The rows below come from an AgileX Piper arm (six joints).
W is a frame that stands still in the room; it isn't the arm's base.
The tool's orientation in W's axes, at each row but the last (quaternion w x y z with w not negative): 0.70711 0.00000 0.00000 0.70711; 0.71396 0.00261 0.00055 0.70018; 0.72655 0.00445 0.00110 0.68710; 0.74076 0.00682 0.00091 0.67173; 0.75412 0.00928 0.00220 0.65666; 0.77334 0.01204 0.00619 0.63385; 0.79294 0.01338 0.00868 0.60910; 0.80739 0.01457 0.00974 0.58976
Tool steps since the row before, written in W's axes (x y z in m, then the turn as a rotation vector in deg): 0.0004 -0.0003 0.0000 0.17 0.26 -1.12; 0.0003 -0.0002 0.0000 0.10 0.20 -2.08; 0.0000 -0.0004 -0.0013 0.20 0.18 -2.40; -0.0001 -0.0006 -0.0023 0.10 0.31 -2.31; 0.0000 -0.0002 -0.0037 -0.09 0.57 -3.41; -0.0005 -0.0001 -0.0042 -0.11 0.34 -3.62; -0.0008 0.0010 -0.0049 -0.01 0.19 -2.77; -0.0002 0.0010 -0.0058 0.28 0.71 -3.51
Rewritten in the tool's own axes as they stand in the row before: -0.0003 -0.0004 0.0000 0.26 -0.17 -1.12; -0.0002 -0.0003 0.0000 0.20 -0.11 -2.08; -0.0004 0.0000 -0.0013 0.18 -0.21 -2.40; -0.0006 0.0000 -0.0023 0.30 -0.10 -2.31; -0.0002 -0.0001 -0.0037 0.52 0.11 -3.42; -0.0002 0.0004 -0.0042 0.29 0.08 -3.63; 0.0007 0.0009 -0.0049 0.17 -0.03 -2.77; 0.0009 0.0003 -0.0058 0.76 -0.17 -3.51
